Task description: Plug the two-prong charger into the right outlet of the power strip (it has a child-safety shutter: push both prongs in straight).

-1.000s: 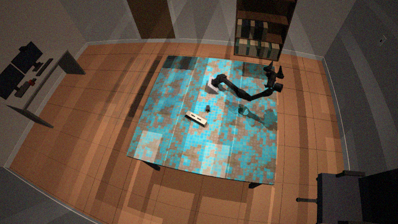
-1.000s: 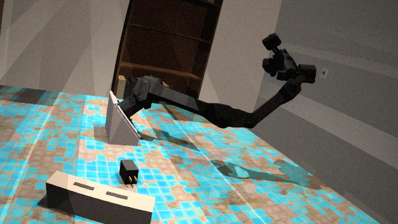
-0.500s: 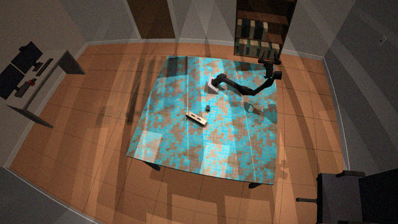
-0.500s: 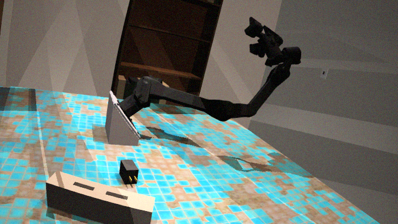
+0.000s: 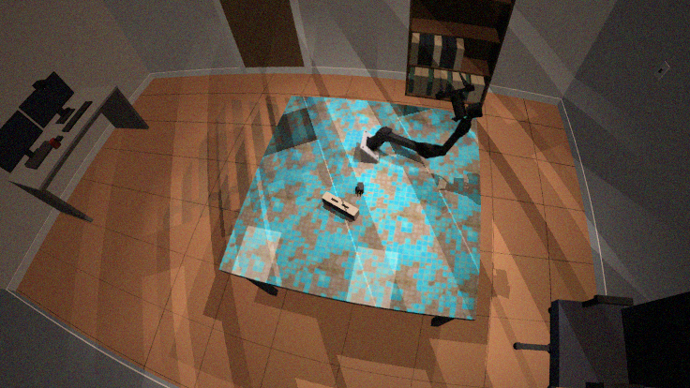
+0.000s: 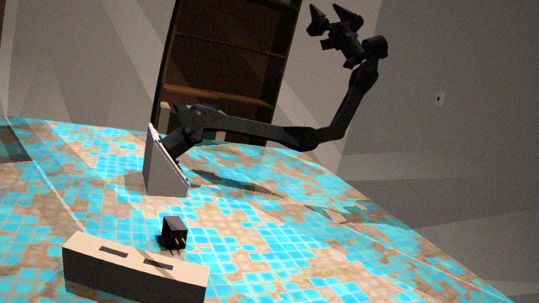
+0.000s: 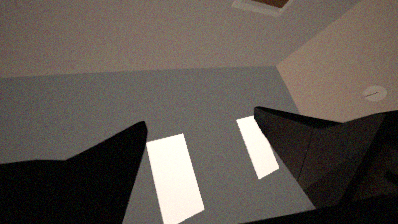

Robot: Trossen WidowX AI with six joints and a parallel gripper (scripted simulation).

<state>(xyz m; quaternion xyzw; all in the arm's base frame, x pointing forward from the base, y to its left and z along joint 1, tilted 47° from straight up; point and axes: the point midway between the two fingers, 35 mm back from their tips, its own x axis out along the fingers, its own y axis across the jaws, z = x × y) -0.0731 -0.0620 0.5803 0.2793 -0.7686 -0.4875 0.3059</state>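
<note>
Right now the two-prong charger is 53 cm below my gripper tip, 40 cm to the right of it and 35 cm ahead of it.
</note>
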